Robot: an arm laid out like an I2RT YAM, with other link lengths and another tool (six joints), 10 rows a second.
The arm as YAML. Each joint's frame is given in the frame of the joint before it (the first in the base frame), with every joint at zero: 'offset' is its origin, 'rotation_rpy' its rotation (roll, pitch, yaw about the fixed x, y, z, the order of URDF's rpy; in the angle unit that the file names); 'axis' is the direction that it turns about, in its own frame. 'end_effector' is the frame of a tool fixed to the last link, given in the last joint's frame.
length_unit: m
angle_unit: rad
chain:
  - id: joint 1
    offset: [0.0, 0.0, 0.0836]
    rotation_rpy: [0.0, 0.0, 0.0]
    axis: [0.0, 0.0, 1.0]
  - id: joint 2
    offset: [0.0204, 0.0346, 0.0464]
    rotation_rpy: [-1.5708, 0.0, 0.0]
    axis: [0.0, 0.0, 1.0]
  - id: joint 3
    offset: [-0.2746, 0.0, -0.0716]
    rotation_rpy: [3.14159, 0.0, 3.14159]
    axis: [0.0, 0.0, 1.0]
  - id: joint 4
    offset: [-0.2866, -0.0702, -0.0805]
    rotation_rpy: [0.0, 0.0, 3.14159]
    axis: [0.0, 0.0, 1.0]
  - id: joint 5
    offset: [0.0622, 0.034, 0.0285]
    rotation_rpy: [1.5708, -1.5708, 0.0]
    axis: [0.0, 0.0, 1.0]
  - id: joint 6
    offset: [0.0, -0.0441, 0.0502]
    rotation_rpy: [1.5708, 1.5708, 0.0]
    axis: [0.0, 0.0, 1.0]
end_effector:
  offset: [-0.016, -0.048, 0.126]
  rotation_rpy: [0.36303, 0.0, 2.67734]
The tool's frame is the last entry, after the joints.
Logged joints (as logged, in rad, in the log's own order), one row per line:
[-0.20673, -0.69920, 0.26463, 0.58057, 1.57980, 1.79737]
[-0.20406, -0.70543, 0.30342, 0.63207, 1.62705, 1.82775]
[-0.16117, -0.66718, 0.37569, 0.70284, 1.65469, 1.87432]
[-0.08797, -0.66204, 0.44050, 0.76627, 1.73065, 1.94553]
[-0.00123, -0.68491, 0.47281, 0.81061, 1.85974, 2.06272]
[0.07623, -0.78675, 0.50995, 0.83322, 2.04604, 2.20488]
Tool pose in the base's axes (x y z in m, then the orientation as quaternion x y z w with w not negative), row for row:
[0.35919, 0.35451, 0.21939, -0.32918, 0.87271, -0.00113, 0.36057]
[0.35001, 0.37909, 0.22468, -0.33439, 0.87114, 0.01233, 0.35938]
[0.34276, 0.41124, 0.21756, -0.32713, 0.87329, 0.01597, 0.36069]
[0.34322, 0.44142, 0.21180, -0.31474, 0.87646, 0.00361, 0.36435]
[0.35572, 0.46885, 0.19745, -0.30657, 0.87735, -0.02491, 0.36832]
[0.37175, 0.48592, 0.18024, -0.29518, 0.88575, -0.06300, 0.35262]
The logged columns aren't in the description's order. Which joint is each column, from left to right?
Columns, left to right: joint 5, joint 4, joint 6, joint 1, joint 3, joint 2.
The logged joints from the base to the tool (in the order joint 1, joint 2, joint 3, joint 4, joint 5, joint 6), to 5 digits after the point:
[0.58057, 1.79737, 1.57980, -0.69920, -0.20673, 0.26463]
[0.63207, 1.82775, 1.62705, -0.70543, -0.20406, 0.30342]
[0.70284, 1.87432, 1.65469, -0.66718, -0.16117, 0.37569]
[0.76627, 1.94553, 1.73065, -0.66204, -0.08797, 0.44050]
[0.81061, 2.06272, 1.85974, -0.68491, -0.00123, 0.47281]
[0.83322, 2.20488, 2.04604, -0.78675, 0.07623, 0.50995]

